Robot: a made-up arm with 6 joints.
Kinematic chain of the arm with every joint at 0, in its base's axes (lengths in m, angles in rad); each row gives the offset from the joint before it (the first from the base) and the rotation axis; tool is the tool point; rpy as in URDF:
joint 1: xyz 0 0 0.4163 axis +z
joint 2: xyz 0 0 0 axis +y
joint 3: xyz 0.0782 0 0.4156 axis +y
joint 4: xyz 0.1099 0 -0.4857 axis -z
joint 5: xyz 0 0 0 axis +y
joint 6: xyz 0.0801 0 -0.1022 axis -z
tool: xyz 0 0 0 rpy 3.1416 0 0
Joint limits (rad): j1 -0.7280..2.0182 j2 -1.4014..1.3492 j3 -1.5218..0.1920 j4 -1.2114..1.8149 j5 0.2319..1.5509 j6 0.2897..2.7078
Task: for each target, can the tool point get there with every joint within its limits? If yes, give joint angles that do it. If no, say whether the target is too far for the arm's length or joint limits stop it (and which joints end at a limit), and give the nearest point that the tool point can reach.
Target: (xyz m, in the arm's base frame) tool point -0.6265 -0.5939 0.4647
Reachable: no: joint limits stop it (at a limit: joint 2, joint 3) | nearest point -0.1357 -0.1287 0.3321 | short by 0.689 m
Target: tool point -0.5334 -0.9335 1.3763
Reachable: no: too far | nearest point -0.2114 -0.3700 1.1883 | short by 0.676 m
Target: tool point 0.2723 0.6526 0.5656
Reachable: yes | joints 1.1627 0.1402 -1.1250 1.2338 0.7388 1.6386
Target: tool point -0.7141 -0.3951 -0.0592
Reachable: no: joint limits stop it (at a limit: joint 2) | nearest point -0.1410 -0.0780 0.2002 | short by 0.705 m
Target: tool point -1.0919 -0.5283 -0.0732
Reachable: no: too far | nearest point -0.1596 -0.0772 0.2463 | short by 1.084 m
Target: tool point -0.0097 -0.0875 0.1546
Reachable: yes | joints 1.4775 1.0862 -0.0008 -0.6714 0.6456 1.4232
